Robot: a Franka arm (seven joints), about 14 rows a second.
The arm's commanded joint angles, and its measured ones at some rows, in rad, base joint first. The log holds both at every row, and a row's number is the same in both.
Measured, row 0: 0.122 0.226 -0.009 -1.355 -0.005 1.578 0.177
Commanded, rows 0 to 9: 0.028 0.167 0.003 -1.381 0.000 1.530 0.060; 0.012 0.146 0.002 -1.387 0.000 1.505 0.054; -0.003 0.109 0.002 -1.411 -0.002 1.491 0.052; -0.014 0.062 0.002 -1.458 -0.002 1.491 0.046; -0.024 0.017 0.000 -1.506 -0.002 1.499 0.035; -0.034 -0.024 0.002 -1.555 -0.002 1.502 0.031; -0.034 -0.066 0.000 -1.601 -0.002 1.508 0.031; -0.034 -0.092 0.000 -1.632 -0.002 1.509 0.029; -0.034 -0.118 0.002 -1.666 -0.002 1.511 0.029; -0.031 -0.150 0.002 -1.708 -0.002 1.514 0.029
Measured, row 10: -0.016 -0.054 -0.011 -1.578 -0.004 1.481 0.045
